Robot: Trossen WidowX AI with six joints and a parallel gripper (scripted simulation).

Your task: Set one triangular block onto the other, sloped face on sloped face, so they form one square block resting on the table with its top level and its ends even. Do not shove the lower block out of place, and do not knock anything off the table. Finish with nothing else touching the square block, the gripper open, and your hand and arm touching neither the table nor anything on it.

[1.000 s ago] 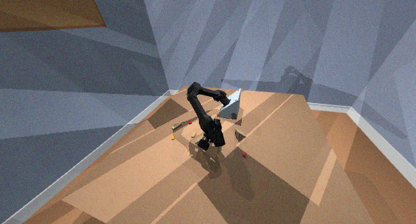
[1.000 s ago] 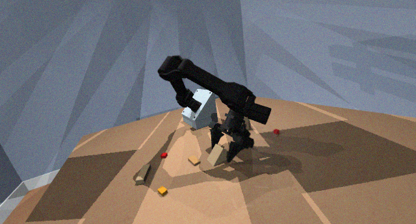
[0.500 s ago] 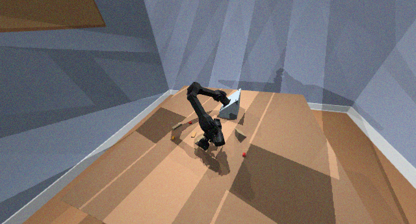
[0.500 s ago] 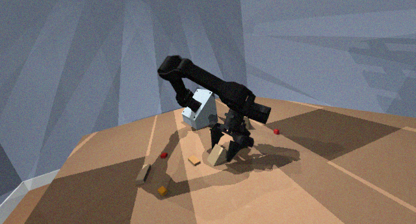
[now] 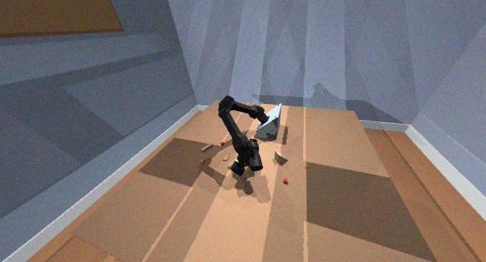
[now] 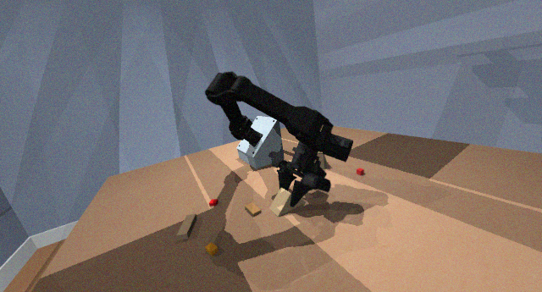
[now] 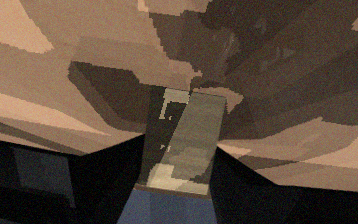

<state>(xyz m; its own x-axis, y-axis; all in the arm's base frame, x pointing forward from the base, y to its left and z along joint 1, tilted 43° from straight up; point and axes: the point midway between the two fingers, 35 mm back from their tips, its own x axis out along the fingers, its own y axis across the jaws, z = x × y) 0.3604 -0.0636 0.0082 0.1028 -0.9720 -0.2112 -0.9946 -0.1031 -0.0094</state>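
Now: the triangular block 220 mm to the left of my gripper tip, 130 mm behind it and 10 mm above it. From my gripper tip the other things lie so: orange cube (210 mm to the right, 40 mm ahead); then small tan piece (80 mm to the right, 40 mm behind, 10 mm below); then tan bar (250 mm to the right, 70 mm behind).
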